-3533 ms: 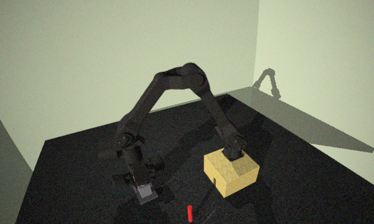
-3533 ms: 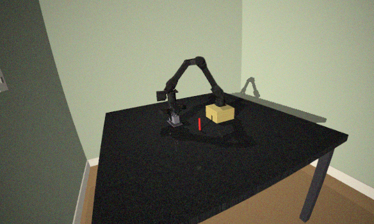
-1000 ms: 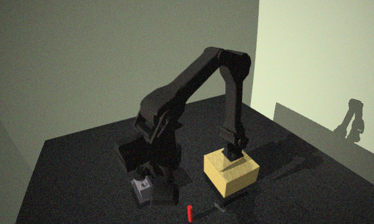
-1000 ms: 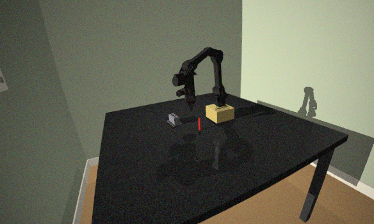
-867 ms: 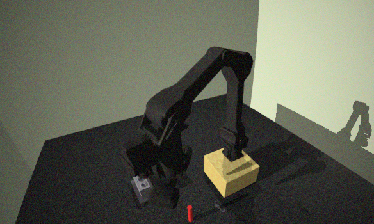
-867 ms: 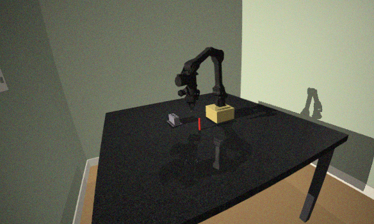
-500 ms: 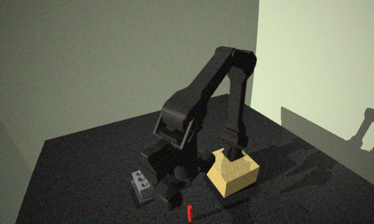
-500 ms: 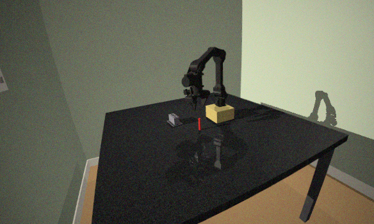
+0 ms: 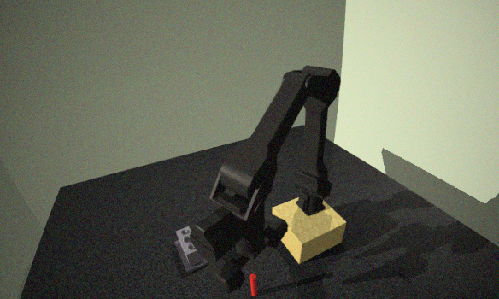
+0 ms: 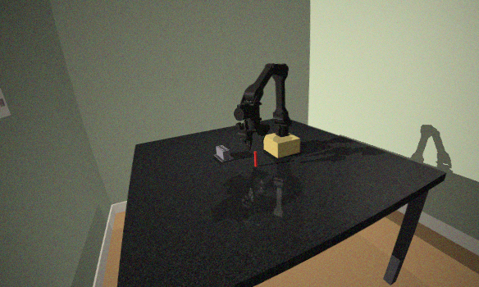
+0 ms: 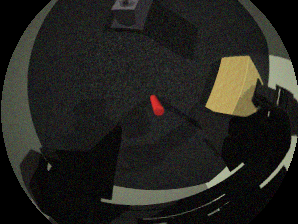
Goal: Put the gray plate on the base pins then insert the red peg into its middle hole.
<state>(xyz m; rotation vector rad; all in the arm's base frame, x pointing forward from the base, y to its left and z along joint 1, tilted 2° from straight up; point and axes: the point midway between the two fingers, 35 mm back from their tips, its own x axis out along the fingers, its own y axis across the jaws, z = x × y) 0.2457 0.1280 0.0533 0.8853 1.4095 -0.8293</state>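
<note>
Now: gripper tip 60 mm above the red peg. Round my gripper tip: base (190 mm to the right, 110 mm ahead, 90 mm below); gray plate (190 mm to the right, 110 mm ahead, 60 mm below).
</note>
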